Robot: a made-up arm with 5 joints. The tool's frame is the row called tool. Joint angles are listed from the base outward.
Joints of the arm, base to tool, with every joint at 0 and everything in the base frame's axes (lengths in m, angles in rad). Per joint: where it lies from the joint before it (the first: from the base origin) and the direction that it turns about. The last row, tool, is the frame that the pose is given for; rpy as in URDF.
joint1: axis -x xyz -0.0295 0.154 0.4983
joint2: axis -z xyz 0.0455 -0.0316 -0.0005
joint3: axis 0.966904 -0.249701 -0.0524 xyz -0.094 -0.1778 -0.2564
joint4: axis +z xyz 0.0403 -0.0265 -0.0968
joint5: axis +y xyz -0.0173 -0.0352 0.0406
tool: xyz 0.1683 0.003 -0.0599 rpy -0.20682 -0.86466 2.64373
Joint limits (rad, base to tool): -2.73..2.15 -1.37..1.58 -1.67..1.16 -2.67..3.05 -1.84..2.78
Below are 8 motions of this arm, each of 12 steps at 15 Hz.
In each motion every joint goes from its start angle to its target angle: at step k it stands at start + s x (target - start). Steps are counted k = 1, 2, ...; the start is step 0. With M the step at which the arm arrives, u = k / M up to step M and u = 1 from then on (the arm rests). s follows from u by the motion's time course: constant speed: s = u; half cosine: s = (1 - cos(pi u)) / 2; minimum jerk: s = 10 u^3 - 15 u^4 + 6 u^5.
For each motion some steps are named. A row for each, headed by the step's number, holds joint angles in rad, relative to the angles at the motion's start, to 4 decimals.
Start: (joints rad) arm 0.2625 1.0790 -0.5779 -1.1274 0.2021
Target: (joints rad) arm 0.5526 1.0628 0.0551 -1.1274 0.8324
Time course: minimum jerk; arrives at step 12
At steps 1, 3, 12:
1: 0.0015 -0.0001 0.0032 0.0000 0.0032
3: 0.0300 -0.0017 0.0655 0.0000 0.0652
12: 0.2901 -0.0162 0.6330 0.0000 0.6303

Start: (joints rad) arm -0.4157 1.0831 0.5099 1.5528 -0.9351
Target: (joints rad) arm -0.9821 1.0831 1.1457 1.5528 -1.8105
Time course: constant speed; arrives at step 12
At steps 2, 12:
2: -0.0944 0.0000 0.1060 0.0000 -0.1459
12: -0.5664 0.0000 0.6358 0.0000 -0.8754

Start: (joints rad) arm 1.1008 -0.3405 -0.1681 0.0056 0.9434
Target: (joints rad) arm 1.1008 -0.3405 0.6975 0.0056 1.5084
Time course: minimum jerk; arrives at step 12
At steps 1, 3, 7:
1: 0.0000 0.0000 0.0044 0.0000 0.0029
3: 0.0000 0.0000 0.0896 0.0000 0.0585
7: 0.0000 0.0000 0.5656 0.0000 0.3692

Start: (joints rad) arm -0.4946 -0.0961 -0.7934 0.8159 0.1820
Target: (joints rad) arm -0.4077 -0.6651 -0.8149 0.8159 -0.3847
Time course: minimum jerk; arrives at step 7
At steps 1, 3, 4, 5, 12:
1: 0.0020 -0.0132 -0.0005 0.0000 -0.0132
3: 0.0320 -0.2093 -0.0079 0.0000 -0.2085
4: 0.0549 -0.3597 -0.0136 0.0000 -0.3582
5: 0.0743 -0.4867 -0.0184 0.0000 -0.4847
12: 0.0869 -0.5690 -0.0215 0.0000 -0.5667

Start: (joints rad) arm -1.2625 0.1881 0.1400 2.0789 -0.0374
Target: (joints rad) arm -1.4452 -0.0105 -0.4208 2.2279 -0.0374
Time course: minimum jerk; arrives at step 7
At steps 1, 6, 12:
1: -0.0043 -0.0046 -0.0130 0.0035 0.0000
6: -0.1784 -0.1940 -0.5478 0.1455 0.0000
12: -0.1827 -0.1986 -0.5608 0.1490 0.0000

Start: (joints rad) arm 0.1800 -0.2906 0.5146 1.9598 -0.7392
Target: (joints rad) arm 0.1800 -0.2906 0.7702 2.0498 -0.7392
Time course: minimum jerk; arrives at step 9
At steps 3, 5, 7, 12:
3: 0.0000 0.0000 0.0536 0.0189 0.0000
5: 0.0000 0.0000 0.1542 0.0543 0.0000
7: 0.0000 0.0000 0.2361 0.0831 0.0000
12: 0.0000 0.0000 0.2556 0.0900 0.0000

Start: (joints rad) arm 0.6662 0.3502 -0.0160 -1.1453 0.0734
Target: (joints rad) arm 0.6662 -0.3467 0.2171 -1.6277 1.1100
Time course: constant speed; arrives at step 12
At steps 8, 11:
8: 0.0000 -0.4646 0.1554 -0.3216 0.6911
11: 0.0000 -0.6388 0.2137 -0.4422 0.9502

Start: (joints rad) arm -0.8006 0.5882 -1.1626 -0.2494 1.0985
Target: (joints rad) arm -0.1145 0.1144 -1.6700 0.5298 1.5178
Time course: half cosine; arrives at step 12
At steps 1, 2, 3, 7, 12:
1: 0.0117 -0.0081 -0.0086 0.0133 0.0071
2: 0.0460 -0.0317 -0.0340 0.0522 0.0281
3: 0.1005 -0.0694 -0.0743 0.1141 0.0614
7: 0.4318 -0.2982 -0.3194 0.4904 0.2639
12: 0.6861 -0.4738 -0.5074 0.7792 0.4193

